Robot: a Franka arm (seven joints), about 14 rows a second.
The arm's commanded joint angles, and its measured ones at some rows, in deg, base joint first. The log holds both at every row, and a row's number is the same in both.
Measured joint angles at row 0:
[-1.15, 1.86, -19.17, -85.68, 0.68, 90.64, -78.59]
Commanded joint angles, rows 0 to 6:
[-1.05, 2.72, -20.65, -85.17, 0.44, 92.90, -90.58]
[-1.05, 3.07, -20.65, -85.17, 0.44, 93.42, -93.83]
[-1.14, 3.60, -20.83, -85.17, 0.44, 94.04, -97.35]
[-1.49, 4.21, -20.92, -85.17, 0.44, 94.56, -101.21]
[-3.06, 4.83, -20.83, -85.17, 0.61, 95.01, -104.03]
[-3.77, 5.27, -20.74, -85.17, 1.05, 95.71, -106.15]
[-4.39, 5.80, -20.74, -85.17, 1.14, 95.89, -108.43]
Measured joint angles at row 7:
[-2.20, 4.06, -20.71, -85.69, 0.68, 94.43, -101.50]
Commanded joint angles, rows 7 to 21:
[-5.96, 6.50, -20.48, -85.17, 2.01, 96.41, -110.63]
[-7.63, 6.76, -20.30, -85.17, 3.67, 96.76, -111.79]
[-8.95, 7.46, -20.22, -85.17, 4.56, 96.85, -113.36]
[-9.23, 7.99, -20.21, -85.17, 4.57, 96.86, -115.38]
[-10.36, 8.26, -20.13, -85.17, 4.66, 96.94, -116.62]
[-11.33, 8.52, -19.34, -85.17, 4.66, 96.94, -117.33]
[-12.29, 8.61, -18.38, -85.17, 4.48, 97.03, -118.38]
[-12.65, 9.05, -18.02, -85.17, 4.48, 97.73, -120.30]
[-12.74, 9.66, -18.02, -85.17, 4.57, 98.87, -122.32]
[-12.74, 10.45, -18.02, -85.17, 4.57, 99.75, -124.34]
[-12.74, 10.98, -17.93, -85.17, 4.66, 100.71, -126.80]
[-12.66, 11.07, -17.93, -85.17, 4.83, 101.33, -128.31]
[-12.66, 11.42, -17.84, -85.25, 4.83, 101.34, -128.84]
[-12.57, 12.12, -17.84, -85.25, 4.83, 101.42, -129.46]
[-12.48, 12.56, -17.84, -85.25, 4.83, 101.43, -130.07]
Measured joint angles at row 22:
[-11.71, 11.16, -18.40, -85.71, 3.31, 100.67, -126.93]
